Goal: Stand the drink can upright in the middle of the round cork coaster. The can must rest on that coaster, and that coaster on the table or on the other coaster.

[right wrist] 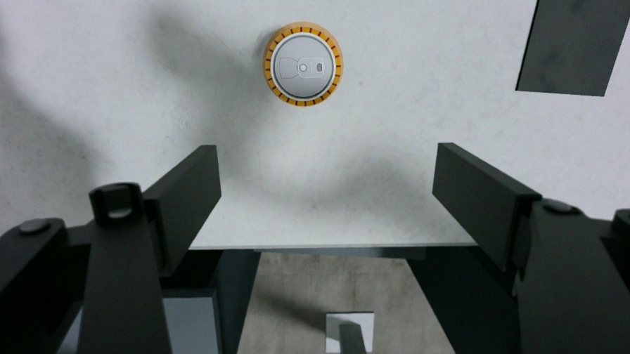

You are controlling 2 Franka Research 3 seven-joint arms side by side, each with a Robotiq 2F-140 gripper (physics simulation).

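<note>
The drink can (303,66) stands upright in the upper middle of the right wrist view, with its silver lid and orange, dark-ticked rim facing up. A thin tan edge of the round cork coaster (300,24) shows around the top and left of the can; the rest of the coaster is hidden under the can. My right gripper (327,170) is open and empty, with its fingers wide apart, and the can is beyond the gap between them, touching neither finger. The left gripper does not show in this view.
A dark square coaster (570,50) lies flat at the upper right, apart from the can, partly cut off by the frame. The front edge of the white table (375,235) runs below the fingertips, with a grey floor (300,280) and a white square (364,325) beyond it.
</note>
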